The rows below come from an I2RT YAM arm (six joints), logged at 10 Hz.
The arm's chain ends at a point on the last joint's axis. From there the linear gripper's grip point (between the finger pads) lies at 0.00 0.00 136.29 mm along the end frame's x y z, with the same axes.
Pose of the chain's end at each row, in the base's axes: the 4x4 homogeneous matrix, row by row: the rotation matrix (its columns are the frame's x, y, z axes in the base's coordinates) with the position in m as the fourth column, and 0 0 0 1 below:
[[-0.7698, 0.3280, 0.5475, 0.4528], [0.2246, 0.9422, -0.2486, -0.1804], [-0.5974, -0.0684, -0.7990, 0.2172], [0, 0, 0, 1]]
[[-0.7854, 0.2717, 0.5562, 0.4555], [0.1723, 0.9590, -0.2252, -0.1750], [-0.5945, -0.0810, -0.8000, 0.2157], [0, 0, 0, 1]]
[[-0.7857, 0.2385, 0.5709, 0.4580], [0.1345, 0.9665, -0.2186, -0.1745], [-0.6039, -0.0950, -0.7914, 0.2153], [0, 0, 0, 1]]
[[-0.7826, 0.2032, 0.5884, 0.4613], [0.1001, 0.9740, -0.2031, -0.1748], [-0.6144, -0.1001, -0.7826, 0.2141], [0, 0, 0, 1]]
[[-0.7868, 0.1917, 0.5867, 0.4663], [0.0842, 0.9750, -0.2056, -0.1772], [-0.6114, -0.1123, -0.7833, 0.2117], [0, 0, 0, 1]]
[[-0.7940, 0.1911, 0.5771, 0.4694], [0.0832, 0.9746, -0.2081, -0.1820], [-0.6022, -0.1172, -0.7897, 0.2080], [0, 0, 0, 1]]
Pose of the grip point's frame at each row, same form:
[[-0.7698, 0.3280, 0.5475, 0.5274], [0.2246, 0.9422, -0.2486, -0.2143], [-0.5974, -0.0684, -0.7990, 0.1083], [0, 0, 0, 1]]
[[-0.7854, 0.2717, 0.5562, 0.5313], [0.1723, 0.9590, -0.2252, -0.2057], [-0.5945, -0.0810, -0.8000, 0.1067], [0, 0, 0, 1]]
[[-0.7857, 0.2385, 0.5709, 0.5358], [0.1345, 0.9665, -0.2186, -0.2043], [-0.6039, -0.0950, -0.7914, 0.1074], [0, 0, 0, 1]]
[[-0.7826, 0.2032, 0.5884, 0.5415], [0.1001, 0.9740, -0.2031, -0.2025], [-0.6144, -0.1001, -0.7826, 0.1074], [0, 0, 0, 1]]
[[-0.7868, 0.1917, 0.5867, 0.5463], [0.0842, 0.9750, -0.2056, -0.2052], [-0.6114, -0.1123, -0.7833, 0.1049], [0, 0, 0, 1]]
[[-0.7940, 0.1911, 0.5771, 0.5481], [0.0832, 0.9746, -0.2081, -0.2104], [-0.6022, -0.1172, -0.7897, 0.1004], [0, 0, 0, 1]]

